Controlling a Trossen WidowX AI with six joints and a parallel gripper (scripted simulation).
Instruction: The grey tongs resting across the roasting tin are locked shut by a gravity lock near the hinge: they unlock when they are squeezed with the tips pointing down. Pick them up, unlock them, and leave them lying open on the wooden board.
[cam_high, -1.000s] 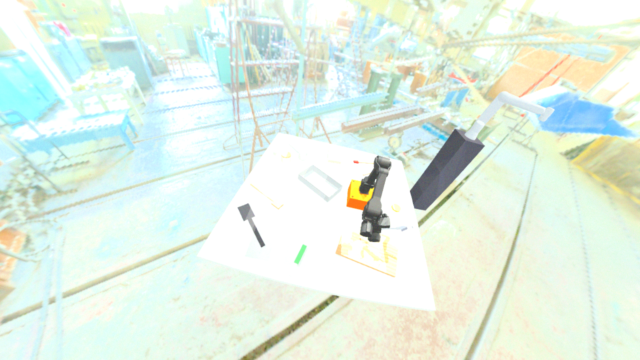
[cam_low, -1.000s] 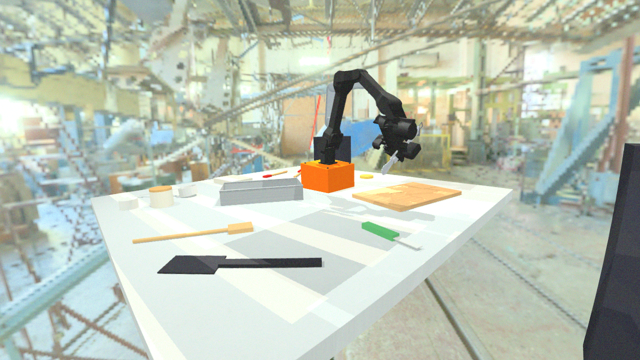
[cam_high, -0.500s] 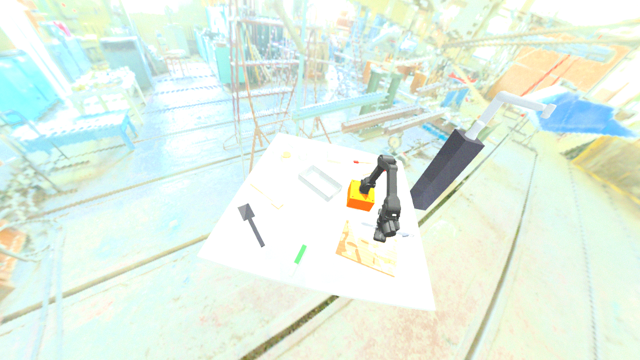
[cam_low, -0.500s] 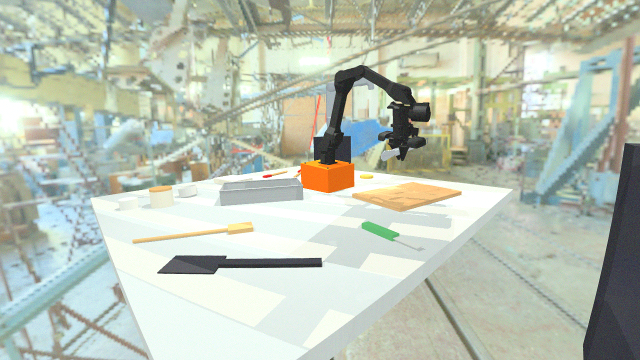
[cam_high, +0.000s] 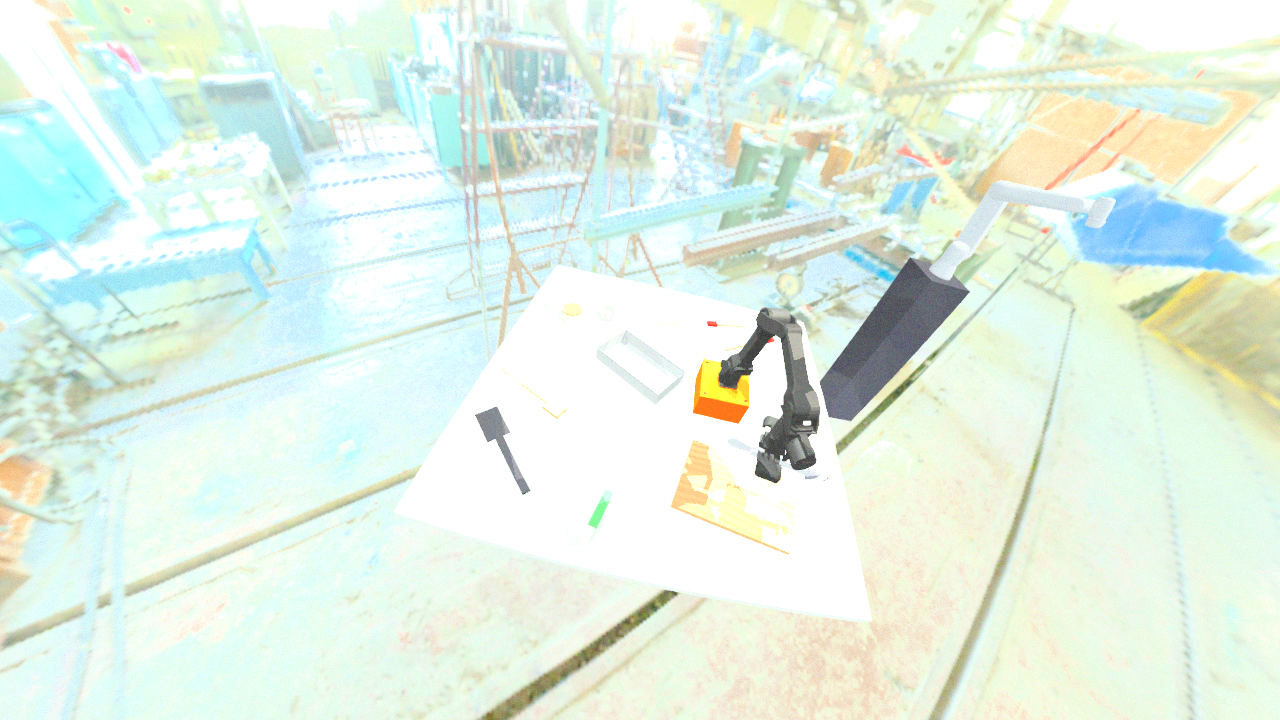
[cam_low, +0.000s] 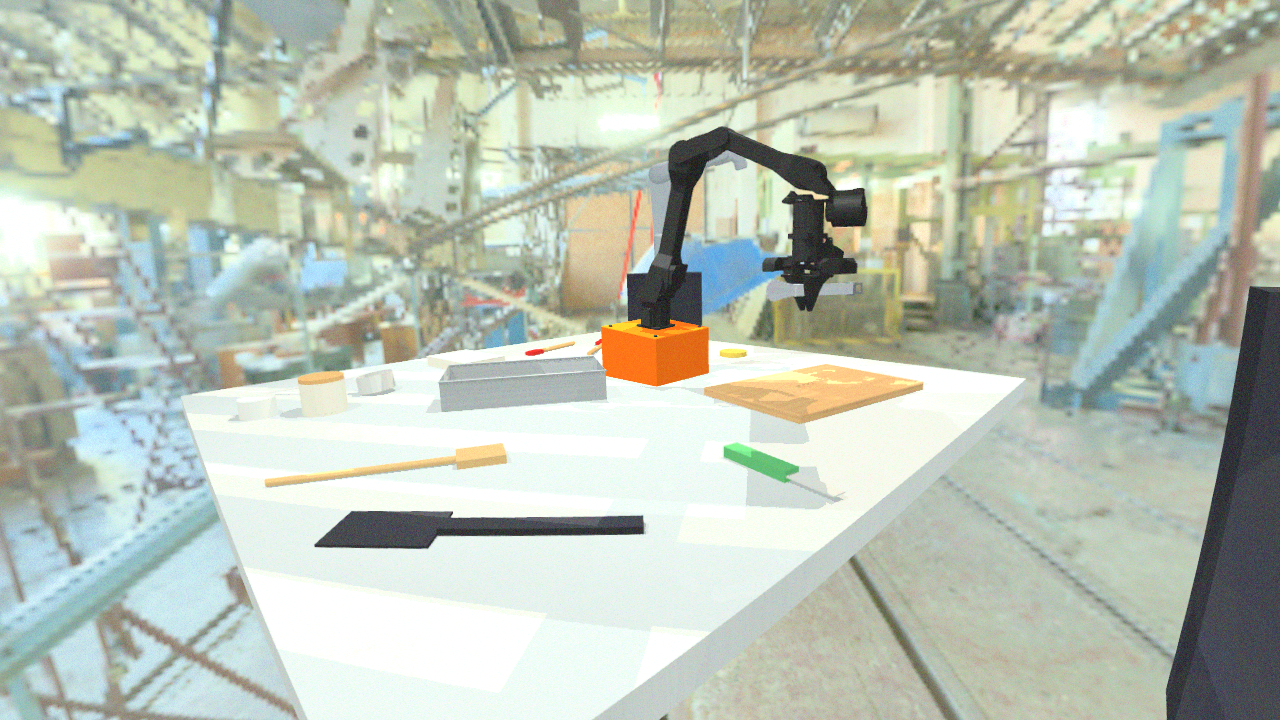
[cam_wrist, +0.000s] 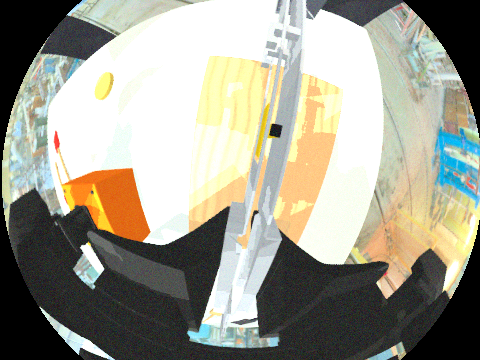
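My gripper tip is 150 mm above the wooden board, 30 mm to the right of it and 10 mm short of it. The rest, counted from my gripper tip: grey roasting tin 410 mm to the right, 370 mm ahead, 130 mm below; then green-handled tool 420 mm ahead, 190 mm to the left, 150 mm below; then black spatula 740 mm ahead, 150 mm below, 10 mm to the left.
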